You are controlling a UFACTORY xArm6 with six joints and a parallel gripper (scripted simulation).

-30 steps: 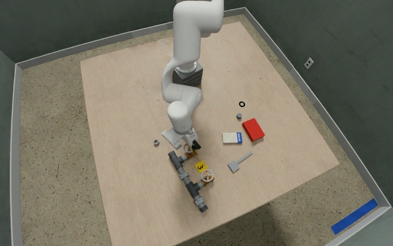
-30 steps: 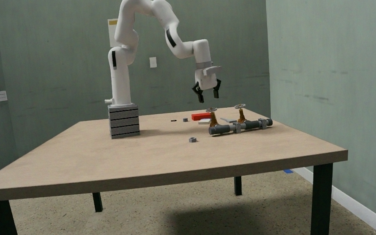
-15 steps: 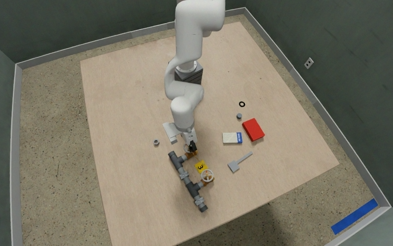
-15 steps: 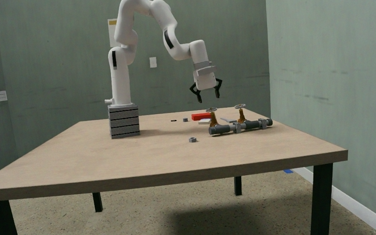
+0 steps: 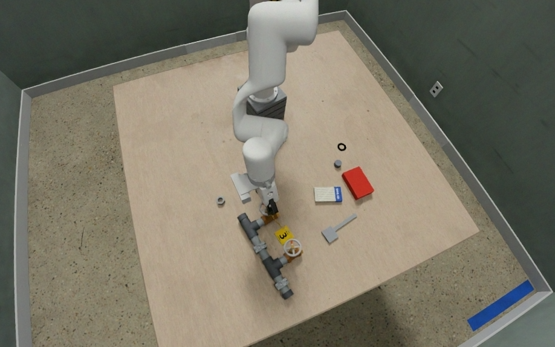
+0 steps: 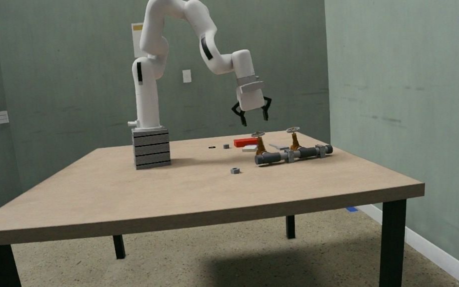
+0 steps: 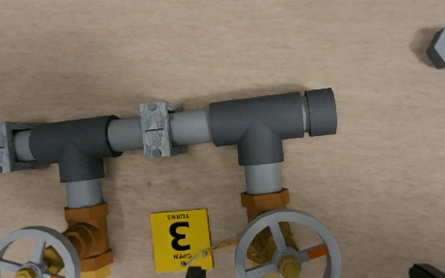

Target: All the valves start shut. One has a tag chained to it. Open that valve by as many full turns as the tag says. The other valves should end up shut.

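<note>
Now: the yellow tag 100 mm ahead of my hand, 40 mm to the left of it and 170 mm below it. The rest, counted from my hand: grey scraper: 170 mm ahead, 220 mm to the left, 160 mm below; white card: 40 mm ahead, 260 mm to the left, 160 mm below; red block: 50 mm ahead, 400 mm to the left, 150 mm below.
</note>
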